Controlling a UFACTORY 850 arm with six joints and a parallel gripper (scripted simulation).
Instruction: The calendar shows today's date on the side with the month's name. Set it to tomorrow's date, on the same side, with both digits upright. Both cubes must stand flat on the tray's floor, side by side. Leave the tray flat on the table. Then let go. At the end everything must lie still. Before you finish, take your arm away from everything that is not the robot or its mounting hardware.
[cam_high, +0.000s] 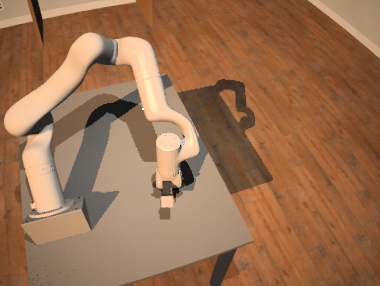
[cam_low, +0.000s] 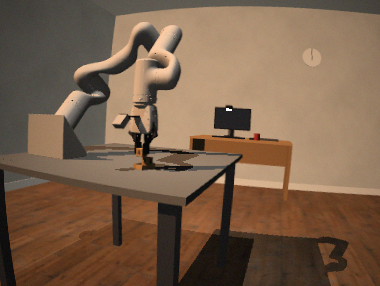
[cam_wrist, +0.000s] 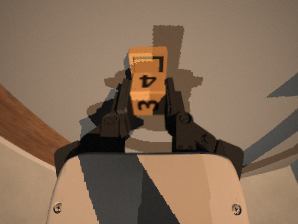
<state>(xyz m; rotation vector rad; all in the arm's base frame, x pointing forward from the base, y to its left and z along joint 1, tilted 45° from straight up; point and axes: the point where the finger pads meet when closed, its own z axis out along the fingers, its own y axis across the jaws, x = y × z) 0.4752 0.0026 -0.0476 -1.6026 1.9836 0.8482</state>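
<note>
Right now my hand is 1 cm short of the calendar cube, 3 cm to the right of it and 5 cm above it. From my hand the other things lie so: orange cube (1 cm below); orange tray (2 cm to the left, 6 cm below).
</note>
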